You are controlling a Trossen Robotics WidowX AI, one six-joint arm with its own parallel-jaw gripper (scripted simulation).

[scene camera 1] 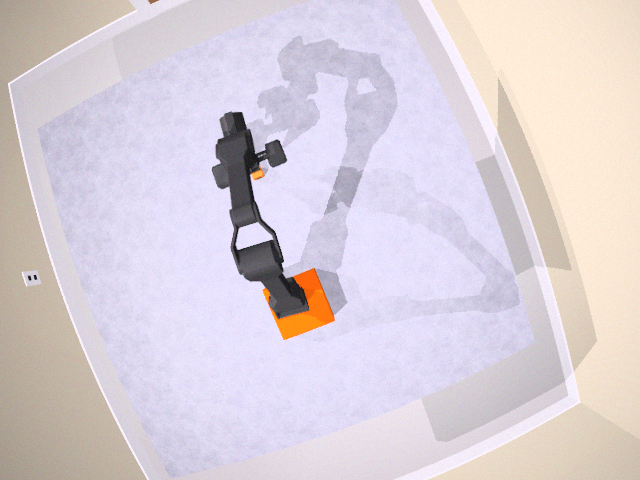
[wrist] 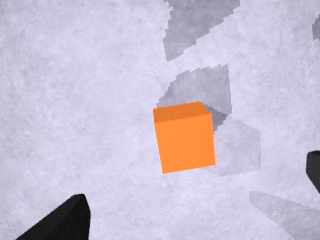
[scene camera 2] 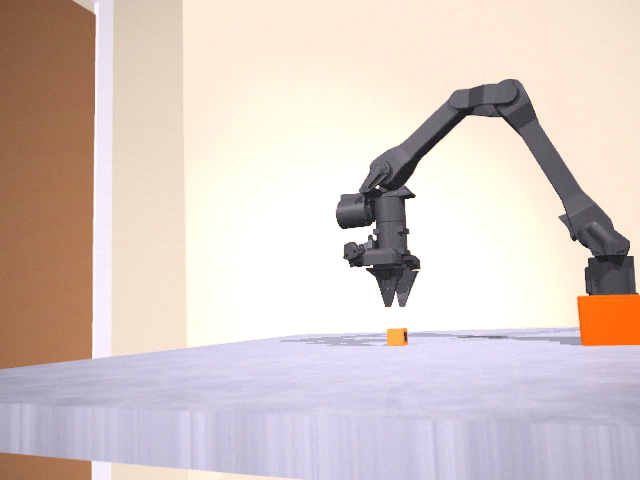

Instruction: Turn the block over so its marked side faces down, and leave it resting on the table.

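My gripper is open and holds nothing. Scene camera 1 shows that gripper, and so does the wrist view. There is an orange block here too.
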